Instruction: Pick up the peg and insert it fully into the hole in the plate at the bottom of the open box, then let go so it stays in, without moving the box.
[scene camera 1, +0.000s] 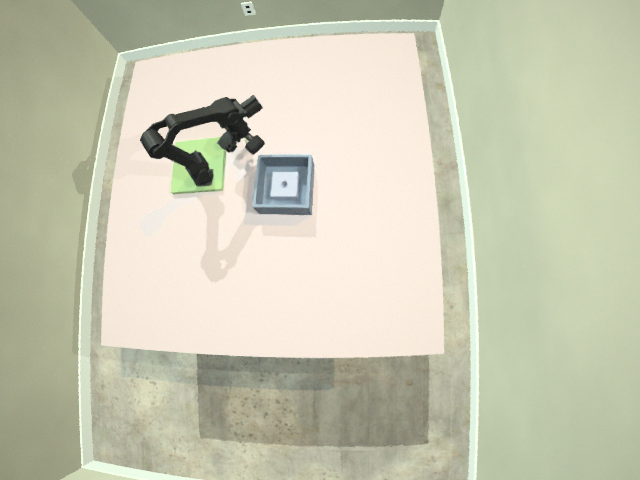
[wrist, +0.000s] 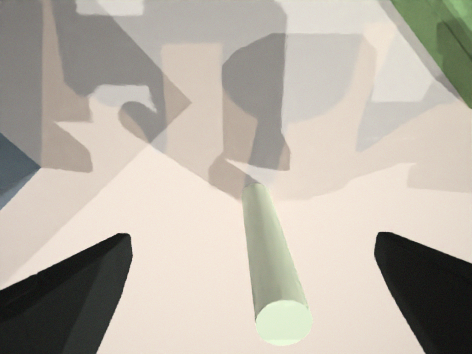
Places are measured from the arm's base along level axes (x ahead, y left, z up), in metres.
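Pixels of known places: gripper, fingertip midpoint: (scene camera 1: 248, 142) (wrist: 254, 244); arm's base, link origin: (scene camera 1: 204, 177).
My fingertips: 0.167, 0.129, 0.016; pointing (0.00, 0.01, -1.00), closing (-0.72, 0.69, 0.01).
Ahead of a thing's pixels: the offset from my fingertips to its middle, as dx, dy, dz. "pt": to the spot under its first point. Level surfaces: height alone.
The pale green peg {-0.004, +0.002, -0.001} (wrist: 270, 250) stands upright on the pink table top, its round upper end towards the wrist camera. My gripper (scene camera 1: 241, 146) (wrist: 254, 244) is open, its fingers wide apart on either side of the peg in the wrist view, touching neither side of it. The peg cannot be made out in the scene view, under the arm. The open blue-grey box {+0.150, -0.175, +0.008} (scene camera 1: 283, 210) stands to the right of the gripper in the scene view; a corner of the box (wrist: 14, 167) shows at the left of the wrist view. The white plate {+0.150, -0.175, -0.006} (scene camera 1: 276, 191) with its dark hole {pt +0.146, -0.167, -0.001} (scene camera 1: 284, 183) lies inside at the bottom.
The arm's base stands on a green square (scene camera 1: 180, 178) (wrist: 452, 30) left of the box, on the pink table top {dz -0.041} (scene camera 1: 336, 289). The box's near walls rise close to the gripper side. Shadows of the arm fall across the table around the peg.
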